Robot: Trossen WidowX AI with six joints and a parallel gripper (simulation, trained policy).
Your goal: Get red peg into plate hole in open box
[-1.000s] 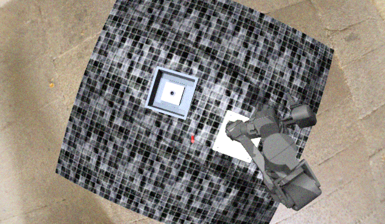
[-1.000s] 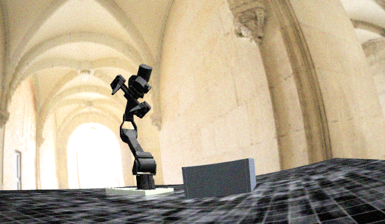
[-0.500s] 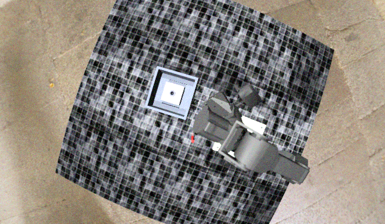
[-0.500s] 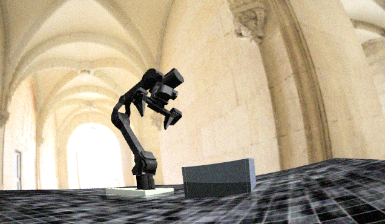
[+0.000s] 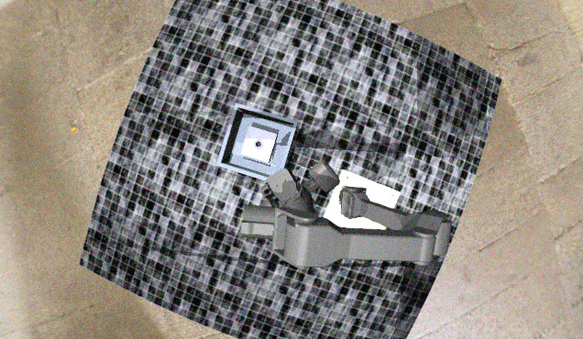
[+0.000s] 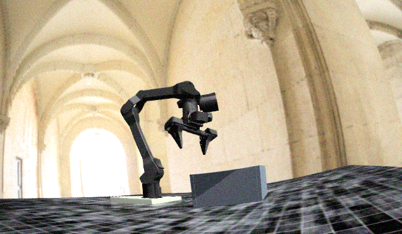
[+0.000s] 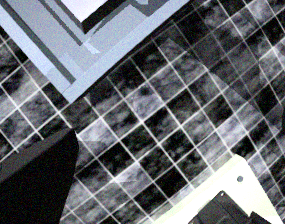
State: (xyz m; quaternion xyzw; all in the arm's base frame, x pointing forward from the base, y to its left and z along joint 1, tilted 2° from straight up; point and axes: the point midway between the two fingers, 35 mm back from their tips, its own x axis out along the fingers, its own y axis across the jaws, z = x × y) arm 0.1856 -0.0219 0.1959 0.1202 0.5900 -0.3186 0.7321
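Right now my gripper tip is 10 mm past the red peg, 120 mm to the right of it and 140 mm above it. Round my gripper tip: grey-blue box (130 mm ahead, 60 mm to the right, 150 mm below); plate (130 mm ahead, 60 mm to the right, 130 mm below).
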